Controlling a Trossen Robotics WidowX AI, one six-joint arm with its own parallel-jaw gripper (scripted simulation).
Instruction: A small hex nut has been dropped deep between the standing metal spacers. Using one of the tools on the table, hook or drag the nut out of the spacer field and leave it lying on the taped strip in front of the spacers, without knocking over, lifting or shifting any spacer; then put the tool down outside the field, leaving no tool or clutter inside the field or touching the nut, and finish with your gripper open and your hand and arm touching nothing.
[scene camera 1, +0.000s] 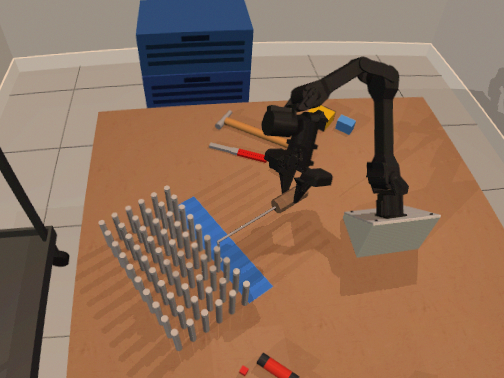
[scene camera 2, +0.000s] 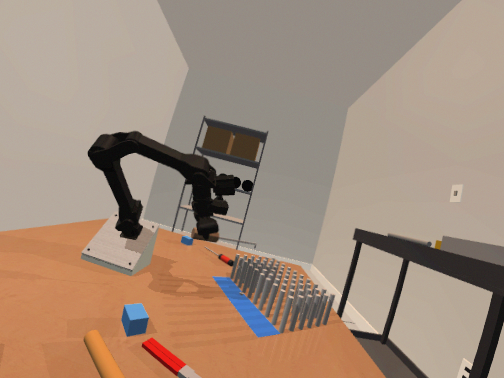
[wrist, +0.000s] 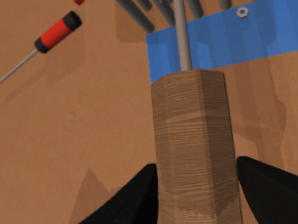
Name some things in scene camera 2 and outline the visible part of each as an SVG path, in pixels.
My gripper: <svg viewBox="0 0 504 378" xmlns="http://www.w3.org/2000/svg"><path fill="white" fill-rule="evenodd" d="M222 196L217 196L214 199L210 196L207 199L201 200L193 197L192 209L197 221L198 235L202 235L205 240L209 239L211 233L218 233L216 220L210 218L213 216L213 213L223 216L227 214L229 206Z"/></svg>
A blue cube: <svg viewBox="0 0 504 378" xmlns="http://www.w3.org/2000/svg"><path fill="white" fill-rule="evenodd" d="M142 303L124 305L121 319L126 337L146 333L149 316Z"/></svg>
